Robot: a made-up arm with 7 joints. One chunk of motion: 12 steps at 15 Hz.
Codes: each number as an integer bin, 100 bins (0 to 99) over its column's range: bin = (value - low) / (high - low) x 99, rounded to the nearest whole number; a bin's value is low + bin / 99 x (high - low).
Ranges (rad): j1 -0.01..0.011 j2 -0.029..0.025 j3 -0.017..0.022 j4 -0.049..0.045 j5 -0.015..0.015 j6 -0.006..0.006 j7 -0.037..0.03
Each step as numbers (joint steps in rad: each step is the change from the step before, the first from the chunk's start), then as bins.
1 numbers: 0.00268 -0.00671 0.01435 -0.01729 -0.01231 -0.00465 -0.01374
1 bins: 60 41 80 33 9 11 34
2 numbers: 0.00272 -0.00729 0.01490 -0.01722 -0.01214 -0.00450 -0.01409
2 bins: 60 40 81 33 9 12 34
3 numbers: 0.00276 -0.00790 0.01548 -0.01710 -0.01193 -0.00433 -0.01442
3 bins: 60 39 82 34 10 14 33
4 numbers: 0.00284 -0.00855 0.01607 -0.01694 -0.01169 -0.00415 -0.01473
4 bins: 61 37 84 34 11 15 33
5 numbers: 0.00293 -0.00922 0.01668 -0.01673 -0.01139 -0.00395 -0.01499
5 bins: 61 36 85 34 12 17 33
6 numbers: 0.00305 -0.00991 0.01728 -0.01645 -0.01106 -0.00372 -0.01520
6 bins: 62 35 87 34 13 19 32
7 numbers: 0.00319 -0.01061 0.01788 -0.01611 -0.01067 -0.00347 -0.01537
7 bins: 62 34 89 35 14 21 32
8 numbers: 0.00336 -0.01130 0.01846 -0.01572 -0.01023 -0.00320 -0.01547
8 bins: 63 32 90 35 16 23 32
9 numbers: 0.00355 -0.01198 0.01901 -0.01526 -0.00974 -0.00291 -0.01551
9 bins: 64 31 91 36 17 25 32
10 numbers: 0.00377 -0.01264 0.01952 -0.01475 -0.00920 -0.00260 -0.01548
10 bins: 65 30 93 36 19 28 32
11 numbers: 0.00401 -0.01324 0.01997 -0.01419 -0.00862 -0.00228 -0.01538
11 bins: 66 29 94 37 21 31 32
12 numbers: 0.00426 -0.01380 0.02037 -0.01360 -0.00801 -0.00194 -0.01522
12 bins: 67 28 95 37 23 33 32
